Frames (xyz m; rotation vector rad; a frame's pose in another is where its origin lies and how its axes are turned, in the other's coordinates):
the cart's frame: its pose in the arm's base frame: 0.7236 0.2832 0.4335 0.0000 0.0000 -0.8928
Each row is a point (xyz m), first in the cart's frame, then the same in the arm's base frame.
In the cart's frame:
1: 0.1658 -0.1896 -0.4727
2: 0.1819 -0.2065 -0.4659
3: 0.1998 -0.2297 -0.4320
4: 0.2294 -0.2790 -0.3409
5: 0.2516 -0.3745 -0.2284
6: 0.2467 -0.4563 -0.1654
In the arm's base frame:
1: 0.6799 0.0351 -0.0392
2: 0.6769 0.0120 -0.0324
3: 0.6700 -0.0165 0.0015
4: 0.6502 -0.0705 0.0926
5: 0.5897 -0.1477 0.2051
6: 0.5230 -0.1951 0.2681

